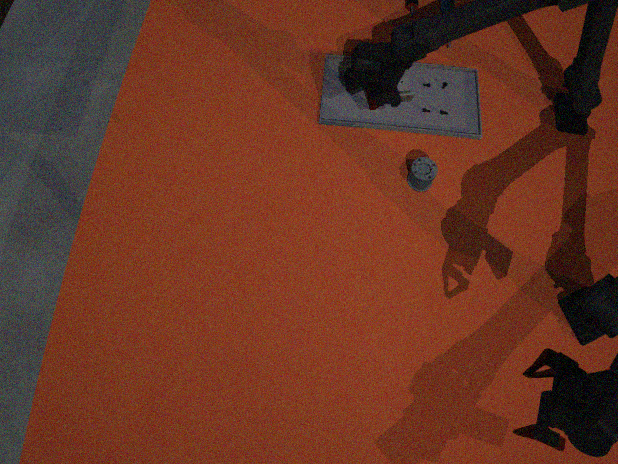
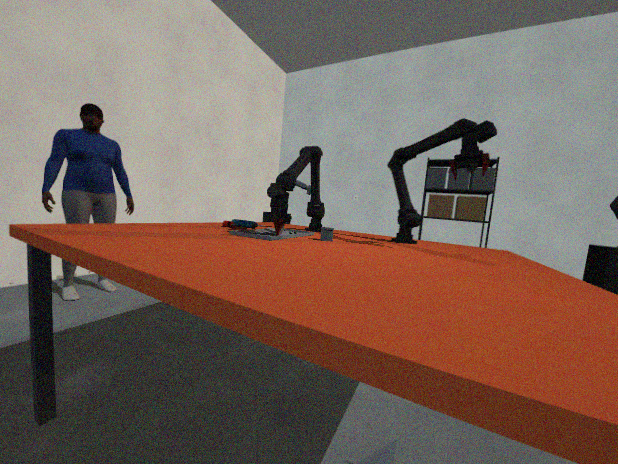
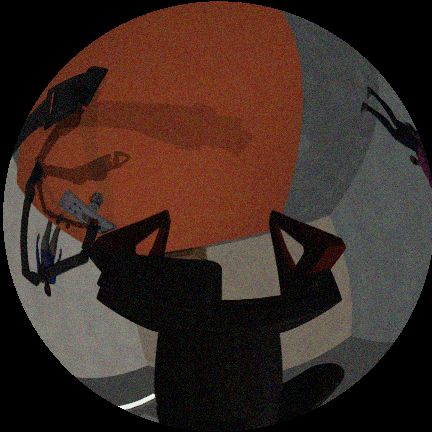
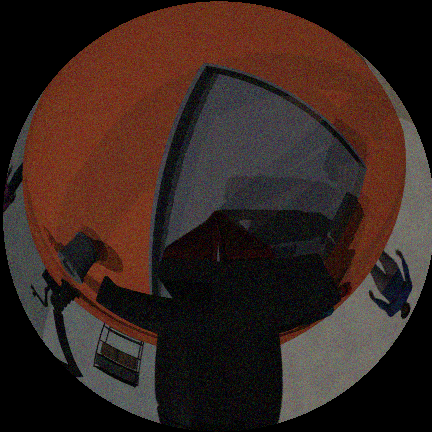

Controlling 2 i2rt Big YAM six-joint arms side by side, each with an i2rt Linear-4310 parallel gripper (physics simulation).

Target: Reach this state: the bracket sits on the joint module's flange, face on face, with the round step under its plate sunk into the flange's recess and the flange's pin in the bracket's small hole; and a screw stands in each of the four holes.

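Places are measured from the left arm's base along level axes (x ahead, y left, z up), in metres.
Pixels of known places: left gripper, fingertip midpoint: [image 1: 520, 403] [image 2: 468, 177] [image 3: 219, 215]; right gripper, fingertip midpoint: [image 1: 372, 109] [image 2: 276, 235] [image 3: 96, 218] [image 4: 217, 216]; left arm's base, link origin: [image 1: 583, 316] [image 2: 403, 242] [image 4: 69, 286]; right arm's base, link origin: [image 1: 569, 115] [image 2: 315, 230].
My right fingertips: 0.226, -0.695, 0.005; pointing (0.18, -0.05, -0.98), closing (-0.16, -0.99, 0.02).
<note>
For each thing: its top centre in the pictures, then the offset to it from my right fingertips, as dx, dy, dz. "*": a spot on its surface instead.
- grey round joint module, top centre: [image 4: 67, 269] [image 1: 425, 167] [image 2: 327, 226] [image 3: 93, 207] -0.020, +0.230, +0.058
- grey tray, top centre: [image 4: 238, 285] [image 1: 402, 93] [image 2: 276, 231] [image 3: 84, 216] -0.092, -0.010, +0.011
- red tool, surface spot: [image 2: 241, 224] * -0.345, -0.244, +0.010
The grey round joint module [image 1: 421, 174] [image 2: 327, 234] [image 3: 96, 199] [image 4: 79, 256] stands upright on the orange table, its holed flange facing up and bare. Several dark screws, among them one screw [image 1: 426, 85] and another screw [image 1: 443, 112], are in the grey tray [image 1: 465, 122] [image 4: 240, 100]. The pale bracket [image 1: 407, 94] lies in the tray, mostly hidden by the right arm. My right gripper [image 1: 373, 106] [image 2: 278, 234] [image 4: 217, 216] is shut low over the tray, its fingertips together; no held part shows. My left gripper [image 1: 520, 402] [image 2: 470, 172] [image 3: 219, 215] is open and empty, high above the table.
A blue and red tool [image 2: 241, 224] lies behind the tray. The tray's raised rim surrounds the screws and bracket. The joint module stands outside the tray, near its long side. A person [image 2: 91, 160] and a shelf unit [image 2: 458, 191] are beyond the table.
</note>
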